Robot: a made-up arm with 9 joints. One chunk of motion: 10 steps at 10 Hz.
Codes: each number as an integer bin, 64 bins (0 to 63) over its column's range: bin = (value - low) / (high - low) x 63, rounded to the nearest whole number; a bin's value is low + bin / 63 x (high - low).
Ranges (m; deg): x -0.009..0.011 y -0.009..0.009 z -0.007..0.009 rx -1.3..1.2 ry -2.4..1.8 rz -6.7..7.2
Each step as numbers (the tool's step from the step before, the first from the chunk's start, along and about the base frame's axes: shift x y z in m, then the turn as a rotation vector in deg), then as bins.
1 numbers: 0.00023 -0.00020 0.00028 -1.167 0.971 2.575
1 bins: 29 31 29 3 51 42
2 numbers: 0.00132 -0.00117 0.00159 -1.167 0.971 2.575
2 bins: 33 27 34 3 51 42
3 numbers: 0.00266 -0.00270 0.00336 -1.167 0.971 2.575
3 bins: 37 22 41 3 51 42
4 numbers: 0.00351 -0.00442 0.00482 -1.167 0.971 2.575
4 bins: 39 16 47 3 51 42
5 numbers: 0.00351 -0.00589 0.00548 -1.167 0.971 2.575
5 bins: 39 11 49 3 51 42
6 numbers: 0.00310 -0.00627 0.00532 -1.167 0.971 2.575
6 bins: 38 10 49 3 51 42
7 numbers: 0.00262 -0.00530 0.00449 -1.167 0.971 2.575
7 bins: 37 13 45 3 51 42
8 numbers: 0.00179 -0.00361 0.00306 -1.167 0.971 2.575
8 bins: 34 19 40 3 51 42
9 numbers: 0.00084 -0.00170 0.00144 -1.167 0.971 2.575
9 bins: 31 26 33 3 51 42
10 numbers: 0.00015 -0.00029 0.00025 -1.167 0.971 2.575
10 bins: 29 30 29 3 51 42
